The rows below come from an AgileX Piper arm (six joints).
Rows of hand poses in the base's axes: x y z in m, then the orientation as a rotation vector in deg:
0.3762 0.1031 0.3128 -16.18 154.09 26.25
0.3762 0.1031 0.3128 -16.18 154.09 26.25
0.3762 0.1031 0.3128 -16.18 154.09 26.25
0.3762 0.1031 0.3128 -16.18 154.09 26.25
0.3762 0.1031 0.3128 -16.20 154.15 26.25
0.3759 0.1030 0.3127 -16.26 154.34 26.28
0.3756 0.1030 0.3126 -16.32 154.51 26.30
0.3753 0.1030 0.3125 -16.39 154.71 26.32
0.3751 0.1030 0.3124 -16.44 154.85 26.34
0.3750 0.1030 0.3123 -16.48 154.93 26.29
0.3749 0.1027 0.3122 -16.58 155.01 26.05
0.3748 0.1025 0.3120 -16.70 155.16 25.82
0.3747 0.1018 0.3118 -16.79 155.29 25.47
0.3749 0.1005 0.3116 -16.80 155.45 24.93
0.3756 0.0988 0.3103 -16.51 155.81 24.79
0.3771 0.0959 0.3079 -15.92 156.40 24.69
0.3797 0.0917 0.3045 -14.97 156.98 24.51
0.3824 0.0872 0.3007 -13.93 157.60 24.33
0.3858 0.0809 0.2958 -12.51 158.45 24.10
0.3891 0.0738 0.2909 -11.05 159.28 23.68
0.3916 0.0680 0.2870 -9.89 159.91 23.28
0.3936 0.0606 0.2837 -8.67 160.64 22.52
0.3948 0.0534 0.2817 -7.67 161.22 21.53
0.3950 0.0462 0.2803 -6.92 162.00 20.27
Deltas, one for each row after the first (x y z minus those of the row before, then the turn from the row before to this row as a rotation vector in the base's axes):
0.0000 0.0000 0.0000 0.00 0.00 0.00
0.0000 0.0000 0.0000 0.00 0.00 0.00
0.0000 0.0000 0.0000 0.00 0.00 0.00
0.0000 0.0000 0.0000 -0.02 0.06 0.02
-0.0003 -0.0001 -0.0001 -0.03 0.19 0.06
-0.0003 0.0000 -0.0001 -0.03 0.17 0.06
-0.0003 0.0000 -0.0001 -0.04 0.20 0.07
-0.0002 0.0000 -0.0001 -0.02 0.14 0.05
-0.0001 0.0000 -0.0001 -0.06 0.07 0.03
-0.0001 -0.0003 -0.0001 -0.19 0.02 0.04
-0.0001 -0.0002 -0.0002 -0.20 0.09 0.06
-0.0001 -0.0007 -0.0002 -0.27 0.05 0.02
0.0002 -0.0013 -0.0002 -0.40 0.04 -0.07
0.0007 -0.0017 -0.0013 -0.12 0.33 -0.20
0.0015 -0.0029 -0.0024 -0.10 0.56 -0.39
0.0026 -0.0042 -0.0034 -0.10 0.55 -0.65
0.0027 -0.0045 -0.0038 -0.10 0.60 -0.71
0.0034 -0.0063 -0.0049 -0.13 0.83 -0.96
0.0033 -0.0071 -0.0049 -0.25 0.79 -1.00
0.0025 -0.0058 -0.0039 -0.23 0.60 -0.80
0.0020 -0.0074 -0.0033 -0.48 0.65 -0.87
0.0012 -0.0072 -0.0020 -0.64 0.46 -0.76
0.0002 -0.0072 -0.0014 -0.87 0.62 -0.60

